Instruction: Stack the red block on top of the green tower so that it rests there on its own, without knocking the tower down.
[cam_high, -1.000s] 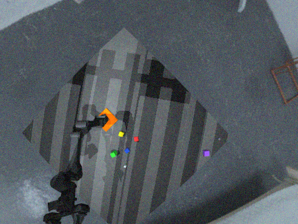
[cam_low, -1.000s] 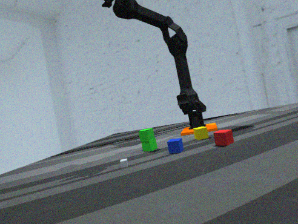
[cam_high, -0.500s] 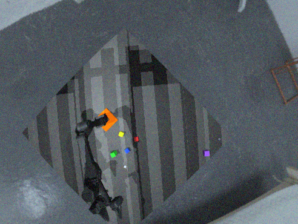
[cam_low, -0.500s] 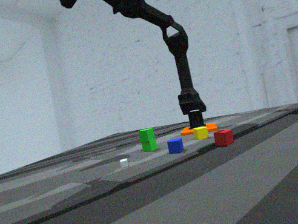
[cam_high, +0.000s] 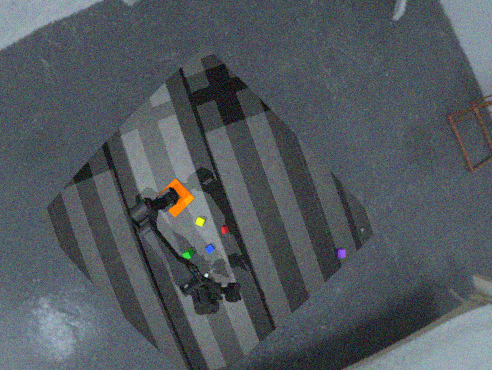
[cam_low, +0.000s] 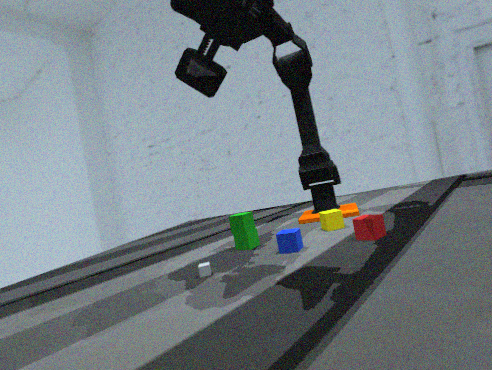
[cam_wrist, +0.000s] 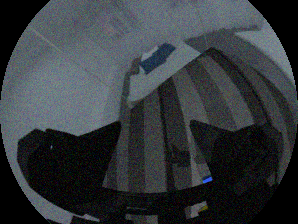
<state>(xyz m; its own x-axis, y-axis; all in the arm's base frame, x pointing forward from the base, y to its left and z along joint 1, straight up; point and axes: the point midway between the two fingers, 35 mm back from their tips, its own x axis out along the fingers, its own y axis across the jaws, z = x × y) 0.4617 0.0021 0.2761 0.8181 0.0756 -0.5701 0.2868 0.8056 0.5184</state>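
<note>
Right now my gripper tip is 20 cm past the red block, 10 cm to the right of it and 25 cm above it. From my gripper tip the other things lie so: blue block 17 cm behind, 1 cm to the right, 25 cm below; then small white cube 8 cm behind, 11 cm to the right, 26 cm below; then yellow block 31 cm behind, 3 cm to the left, 25 cm below.
</note>
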